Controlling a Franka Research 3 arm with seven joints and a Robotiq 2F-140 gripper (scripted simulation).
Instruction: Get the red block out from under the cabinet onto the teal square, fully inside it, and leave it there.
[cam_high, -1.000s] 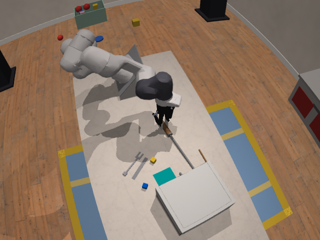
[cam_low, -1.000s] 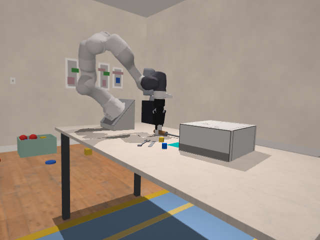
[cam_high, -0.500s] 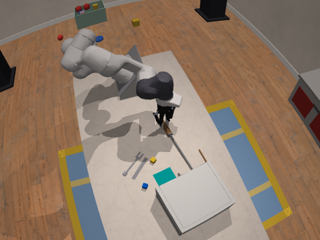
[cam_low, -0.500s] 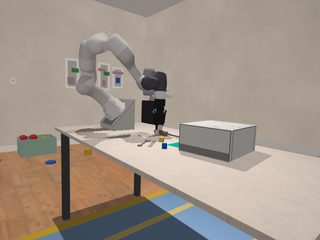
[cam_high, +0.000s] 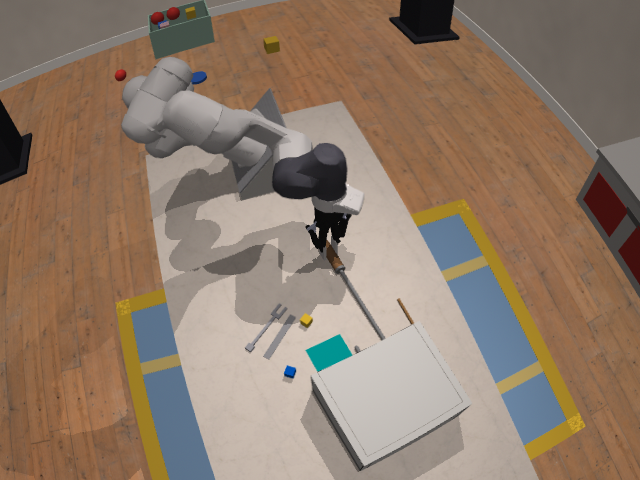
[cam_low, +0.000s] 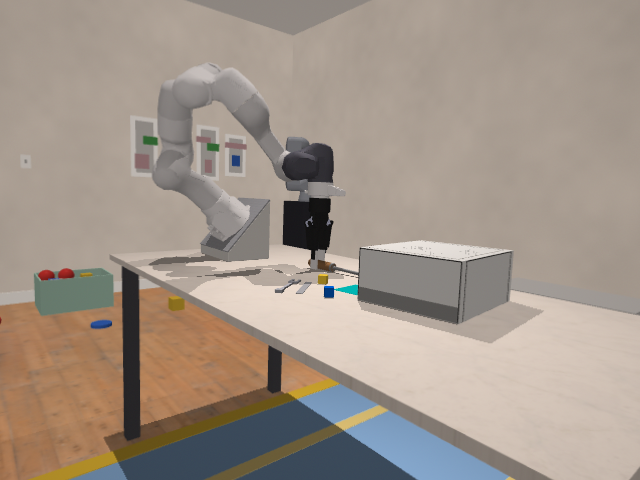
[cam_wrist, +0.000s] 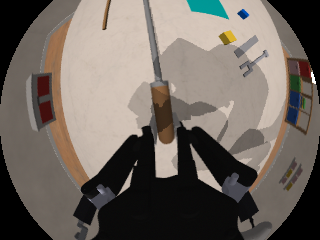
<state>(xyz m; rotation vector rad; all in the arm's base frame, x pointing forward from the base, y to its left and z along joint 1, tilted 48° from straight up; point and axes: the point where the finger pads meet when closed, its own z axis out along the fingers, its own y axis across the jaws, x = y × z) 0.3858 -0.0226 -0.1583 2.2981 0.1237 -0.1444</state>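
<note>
My hand is 300 mm short of the thin wooden stick, 140 mm to the right of it and 30 mm above it. The rest, counted from my hand: long hooked tool: 160 mm ahead, 20 mm to the right, 20 mm below; then yellow cube: 190 mm ahead, 140 mm to the right, 20 mm below; then flat grey bar: 220 mm to the right, 200 mm ahead, 40 mm below.
</note>
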